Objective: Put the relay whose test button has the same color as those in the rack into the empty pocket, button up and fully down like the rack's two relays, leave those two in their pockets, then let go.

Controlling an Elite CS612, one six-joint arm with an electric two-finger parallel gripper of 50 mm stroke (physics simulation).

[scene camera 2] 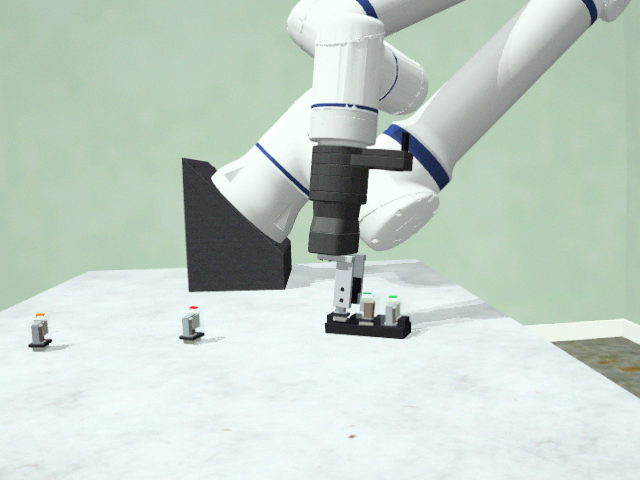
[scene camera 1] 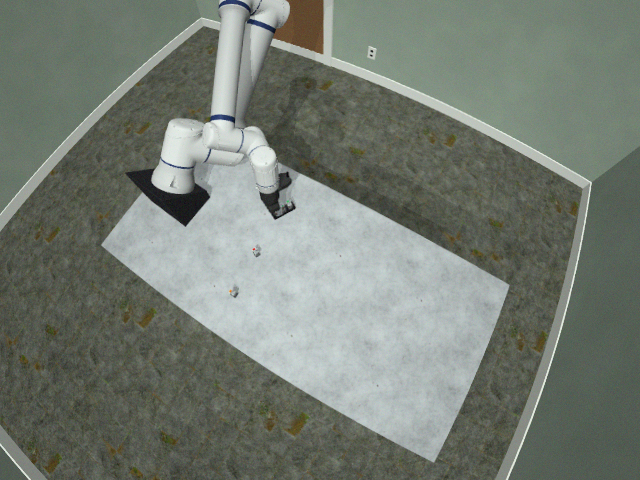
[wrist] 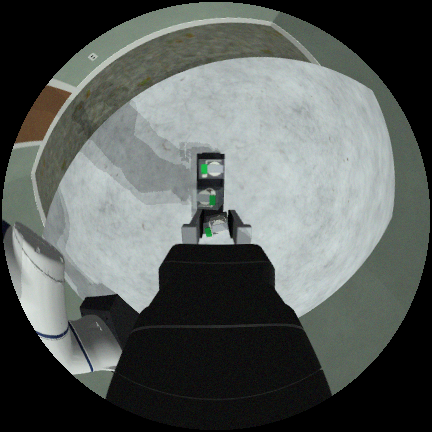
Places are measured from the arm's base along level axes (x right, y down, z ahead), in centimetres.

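Pixels of known places: gripper, fingertip midpoint: point(scene camera 2: 347, 305) point(scene camera 1: 278, 211) point(wrist: 215, 218); arm's base, origin of the base link: point(scene camera 2: 246, 210) point(scene camera 1: 172, 183) point(wrist: 104, 342).
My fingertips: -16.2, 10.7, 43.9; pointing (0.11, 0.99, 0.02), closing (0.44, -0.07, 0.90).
For each thing: its top centre in the pictures, then the offset to it from my fingertips, as dx, dy, dz. "spot": a spot on its surface instead. Level surfaces: height alone.
- green-button relay, middle of its top: point(wrist: 218, 232) point(scene camera 2: 341, 286) +0.7, -2.5, -0.2
- black rack, surface spot: point(scene camera 2: 333, 329) spot: +1.9, +3.1, +0.3
- middle relay, middle of its top: point(wrist: 210, 200) point(scene camera 2: 367, 291) -2.6, -1.7, +0.5
- far-end relay, middle of its top: point(wrist: 211, 168) point(scene camera 2: 391, 297) -5.4, -1.2, +2.1
- red-button relay, middle of its top: point(scene camera 2: 190, 308) point(scene camera 1: 254, 250) +19.9, -0.7, +2.1
- orange-button relay, middle of its top: point(scene camera 2: 37, 315) point(scene camera 1: 231, 292) +39.1, -0.7, +4.3
- pale table, its level: dy +3.7
My gripper point(scene camera 2: 345, 308) point(wrist: 215, 218) is shut on the green-button relay point(wrist: 217, 226) point(scene camera 2: 340, 318) at the rack's end pocket. Its button is up, and it looks turned and a little tilted against the rack's relays in the wrist view. Its dark flange shows near the rack's rim in scene camera 2, higher than the middle relay's base. The fingers hide most of its body there. The black rack point(scene camera 2: 333, 329) point(wrist: 210, 156) point(scene camera 1: 285, 214) holds a middle relay point(scene camera 2: 368, 310) point(wrist: 206, 198) and a far-end relay point(scene camera 2: 391, 312) point(wrist: 214, 169), both upright with green buttons.
A red-button relay point(scene camera 1: 256, 251) point(scene camera 2: 189, 325) and an orange-button relay point(scene camera 1: 234, 292) point(scene camera 2: 39, 332) stand upright on the pale table point(scene camera 1: 361, 310) point(scene camera 2: 310, 403), apart from the rack. The middle relay is close beside the fingers. The dark arm mount point(scene camera 1: 178, 206) point(scene camera 2: 232, 258) stands behind.
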